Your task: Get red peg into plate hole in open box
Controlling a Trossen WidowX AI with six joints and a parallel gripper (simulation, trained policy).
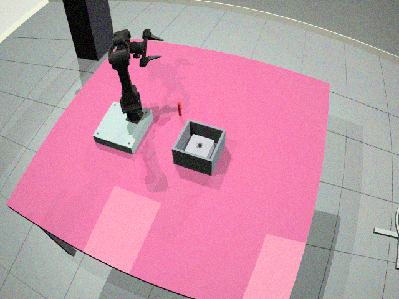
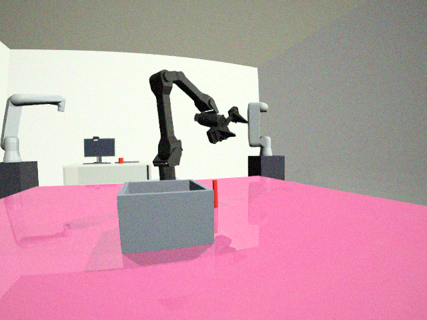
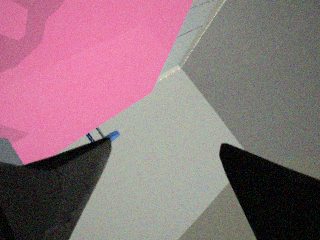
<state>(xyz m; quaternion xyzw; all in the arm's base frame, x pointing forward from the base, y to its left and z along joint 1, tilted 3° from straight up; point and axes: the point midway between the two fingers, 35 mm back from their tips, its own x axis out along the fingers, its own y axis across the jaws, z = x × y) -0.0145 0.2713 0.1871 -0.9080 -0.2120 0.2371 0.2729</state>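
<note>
The red peg is 15 cm ahead of my gripper tip, 16 cm to the right of it and 21 cm below it. The rest, counted from my gripper tip: grey box 31 cm ahead, 32 cm to the right, 22 cm below.
</note>
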